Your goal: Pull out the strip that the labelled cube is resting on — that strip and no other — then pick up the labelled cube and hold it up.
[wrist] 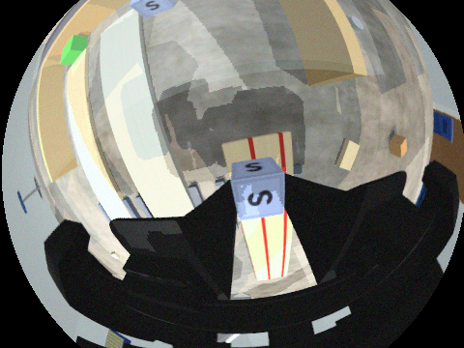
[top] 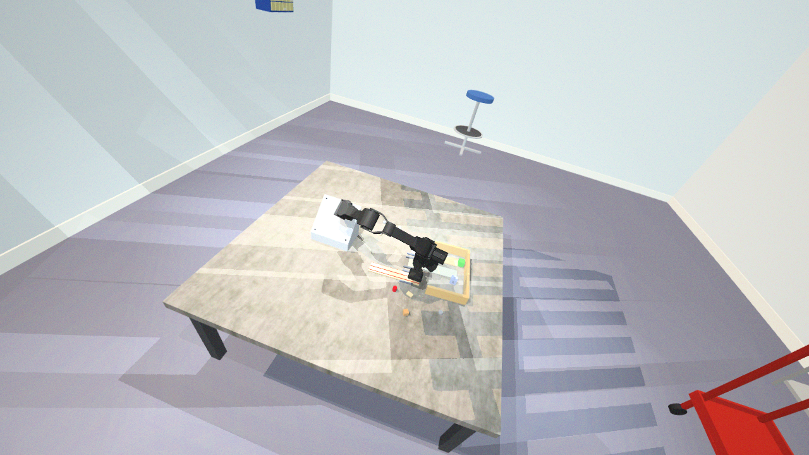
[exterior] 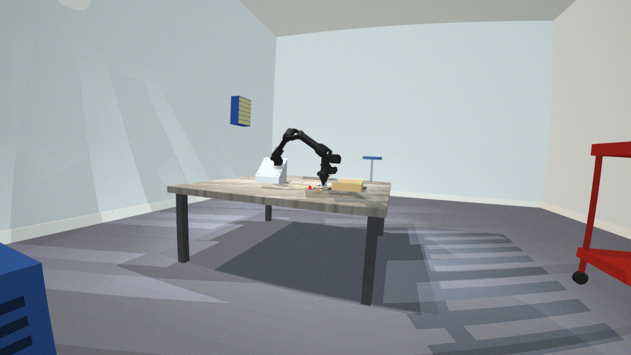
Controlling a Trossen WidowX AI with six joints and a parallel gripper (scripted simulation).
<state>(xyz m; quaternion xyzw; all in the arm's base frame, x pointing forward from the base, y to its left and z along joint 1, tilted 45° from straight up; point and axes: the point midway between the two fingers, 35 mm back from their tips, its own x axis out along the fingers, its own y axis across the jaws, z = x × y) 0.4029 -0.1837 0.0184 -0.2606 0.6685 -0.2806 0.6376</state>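
Now: gripper tip 100 mm to the left of the red piece, 70 mm past it and 10 mm above it. Also, from my gripper tip: tan cube (200 mm to the right, 10 mm below, 10 mm ahead).
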